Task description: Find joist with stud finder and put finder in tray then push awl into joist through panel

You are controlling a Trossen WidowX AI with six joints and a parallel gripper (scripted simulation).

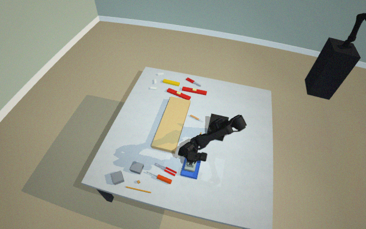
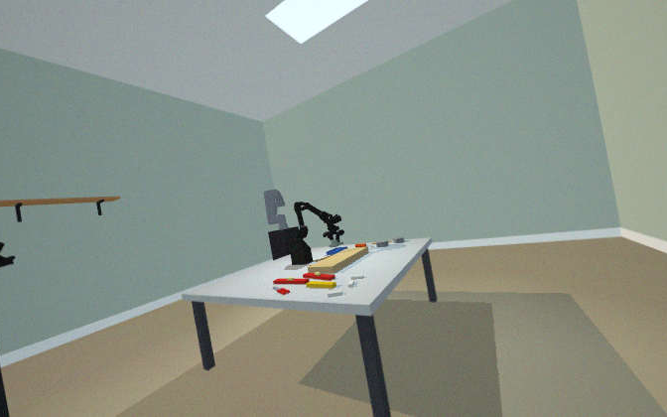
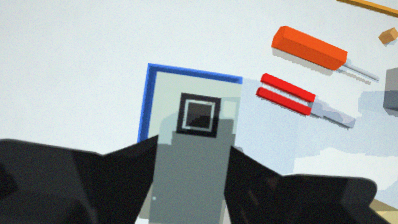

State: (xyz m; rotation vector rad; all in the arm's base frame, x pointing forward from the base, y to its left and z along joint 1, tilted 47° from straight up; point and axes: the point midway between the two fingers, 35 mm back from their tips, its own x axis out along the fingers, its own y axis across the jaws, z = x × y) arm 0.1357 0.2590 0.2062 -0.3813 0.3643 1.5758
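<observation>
Now: the blue tray 1 cm to the right of my gripper tip and 7 cm below it. Round my gripper tip: square indicator (2 cm to the left, 3 cm above); then stud finder (1 cm to the left, 2 cm above); then awl (5 cm ahead, 44 cm to the right, 7 cm below).
</observation>
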